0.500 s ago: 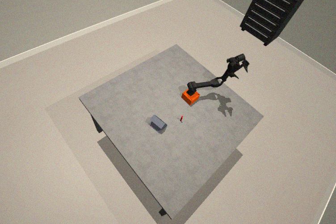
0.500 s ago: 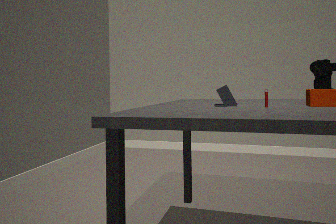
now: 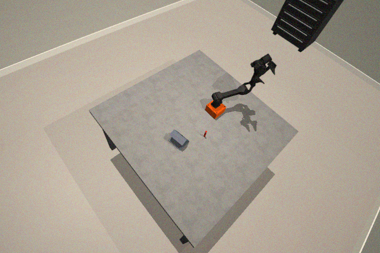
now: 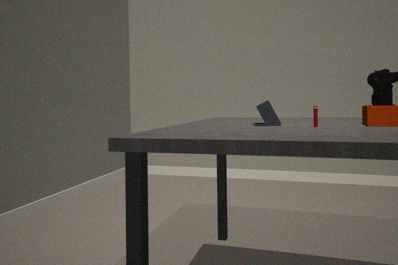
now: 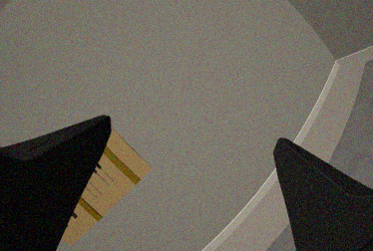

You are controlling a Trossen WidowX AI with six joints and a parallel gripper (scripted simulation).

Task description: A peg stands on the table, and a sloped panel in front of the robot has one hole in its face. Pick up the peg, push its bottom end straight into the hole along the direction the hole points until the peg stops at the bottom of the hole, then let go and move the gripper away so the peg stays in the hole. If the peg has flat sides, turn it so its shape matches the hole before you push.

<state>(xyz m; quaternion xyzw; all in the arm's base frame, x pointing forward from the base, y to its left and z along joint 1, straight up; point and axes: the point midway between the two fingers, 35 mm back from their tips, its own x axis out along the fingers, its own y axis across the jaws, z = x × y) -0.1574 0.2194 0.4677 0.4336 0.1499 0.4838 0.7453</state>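
Now: gripper tip 39 cm short of the round red peg, 10 cm to the left of it and 50 cm above it. The rest, counted from my gripper tip: grey-blue sloped panel (58 cm ahead, 20 cm to the right, 51 cm below).
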